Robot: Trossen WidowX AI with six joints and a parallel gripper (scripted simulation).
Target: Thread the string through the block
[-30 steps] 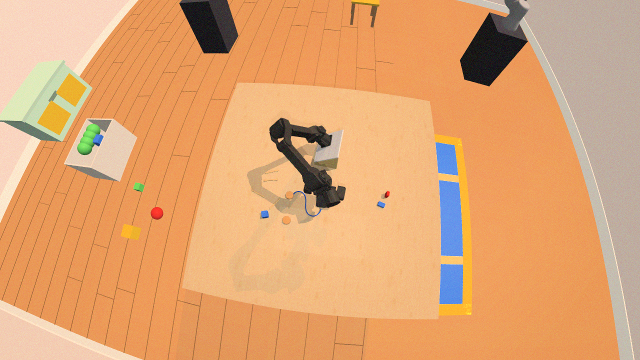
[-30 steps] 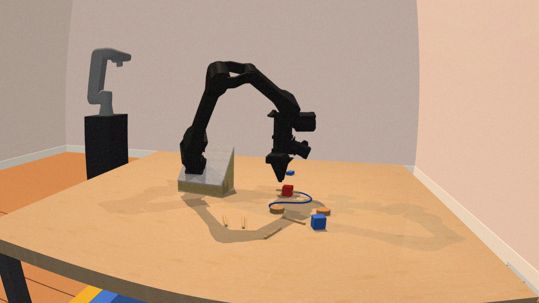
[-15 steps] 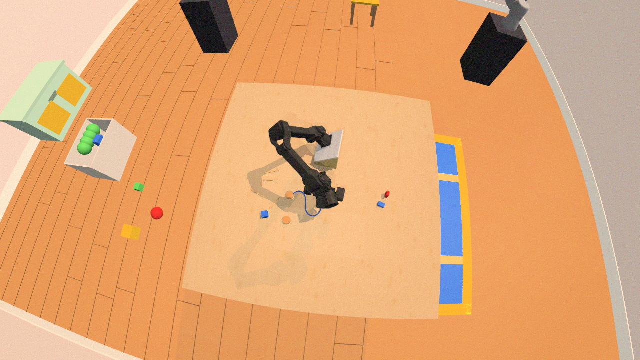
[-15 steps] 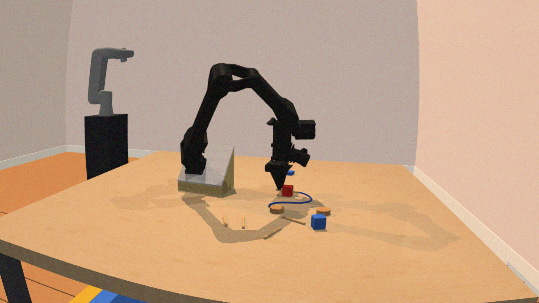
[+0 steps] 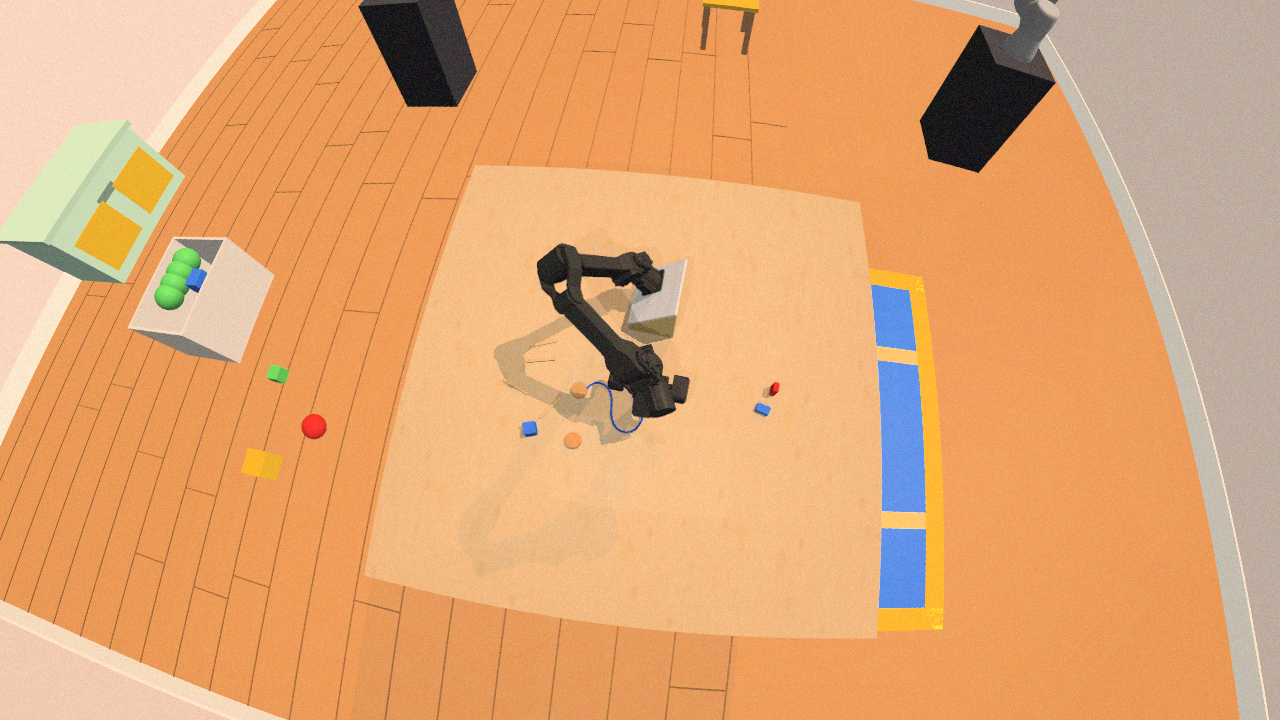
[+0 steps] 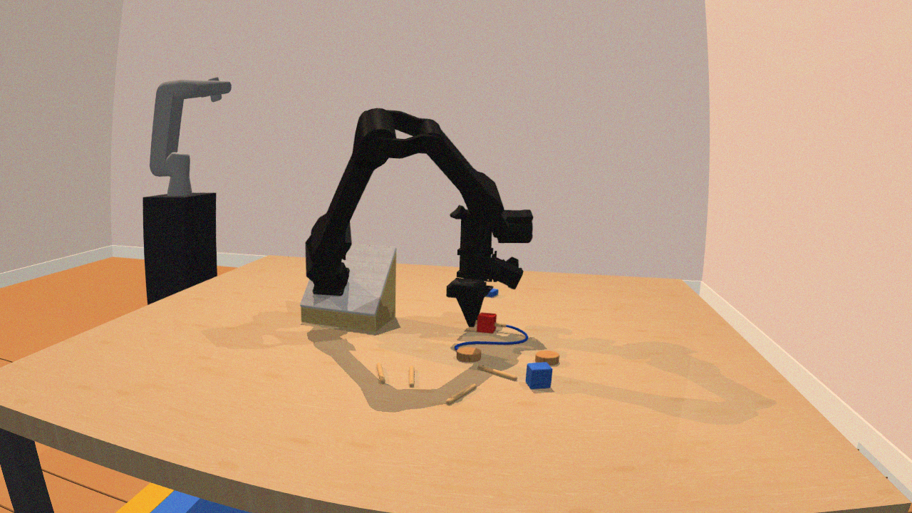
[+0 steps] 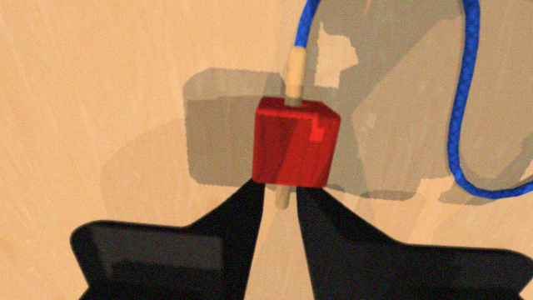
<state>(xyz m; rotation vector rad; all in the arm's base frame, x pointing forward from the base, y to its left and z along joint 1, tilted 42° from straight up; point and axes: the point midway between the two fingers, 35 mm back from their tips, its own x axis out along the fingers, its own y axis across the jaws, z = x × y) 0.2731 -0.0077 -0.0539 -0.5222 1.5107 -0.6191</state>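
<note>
Now: gripper tip 3 cm short of the red cube and 1 cm below it. From my gripper tip the other things lie so: blue cube: 14 cm ahead, 27 cm to the right, 1 cm above; thin wooden stick: 4 cm ahead, 1 cm above; small blue piece: 30 cm to the left.
</note>
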